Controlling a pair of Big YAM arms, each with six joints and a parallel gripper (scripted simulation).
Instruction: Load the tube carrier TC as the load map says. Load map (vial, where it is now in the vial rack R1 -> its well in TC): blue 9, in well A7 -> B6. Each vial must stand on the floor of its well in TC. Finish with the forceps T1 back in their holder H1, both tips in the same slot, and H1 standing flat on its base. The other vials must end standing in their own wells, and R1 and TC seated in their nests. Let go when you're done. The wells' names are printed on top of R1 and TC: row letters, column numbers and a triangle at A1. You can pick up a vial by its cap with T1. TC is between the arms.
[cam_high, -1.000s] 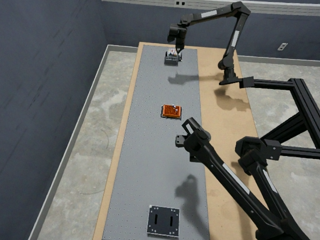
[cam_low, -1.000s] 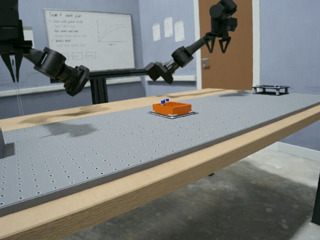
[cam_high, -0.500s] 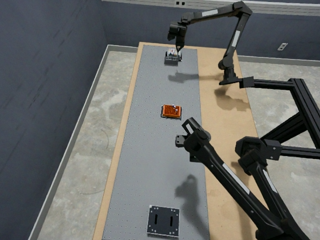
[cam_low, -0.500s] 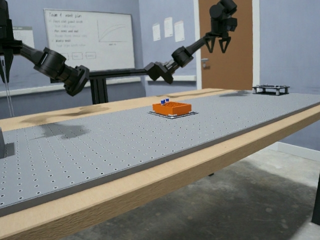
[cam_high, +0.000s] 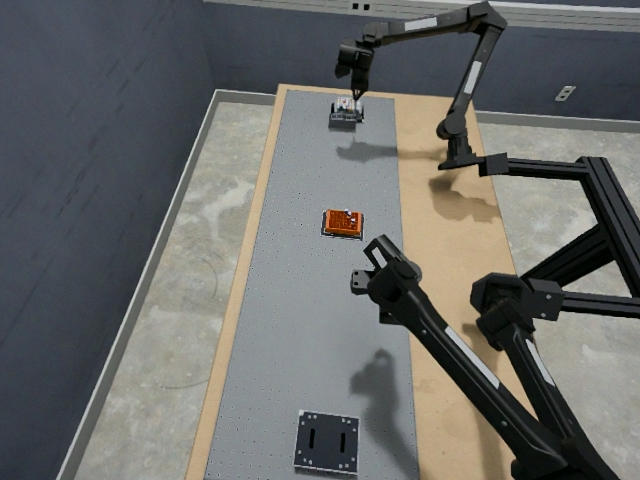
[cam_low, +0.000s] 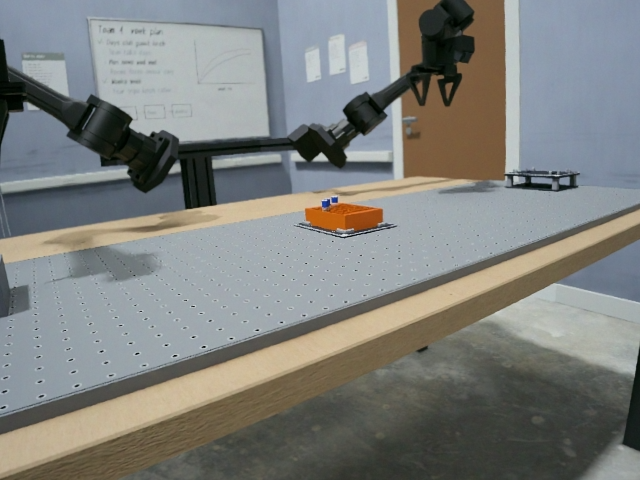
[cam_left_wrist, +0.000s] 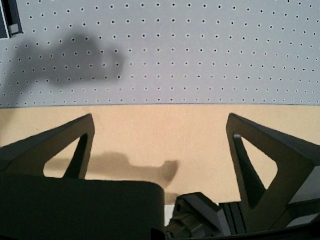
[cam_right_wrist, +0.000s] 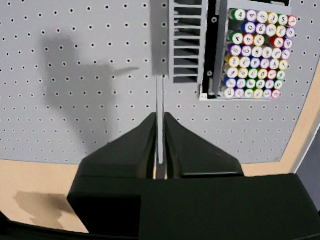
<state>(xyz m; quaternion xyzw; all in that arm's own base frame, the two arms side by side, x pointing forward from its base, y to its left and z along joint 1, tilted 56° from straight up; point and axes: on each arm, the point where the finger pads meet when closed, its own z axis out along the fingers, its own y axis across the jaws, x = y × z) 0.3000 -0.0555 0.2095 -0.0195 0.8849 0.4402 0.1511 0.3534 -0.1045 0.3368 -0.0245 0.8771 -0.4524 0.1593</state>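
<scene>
My right gripper is now 16 cm above the grey holder H1, 4 cm short of it and 3 cm to the left of it. Round my right hand: orange tube carrier (53 cm to the left, 15 cm below, 5 cm ahead).
</scene>
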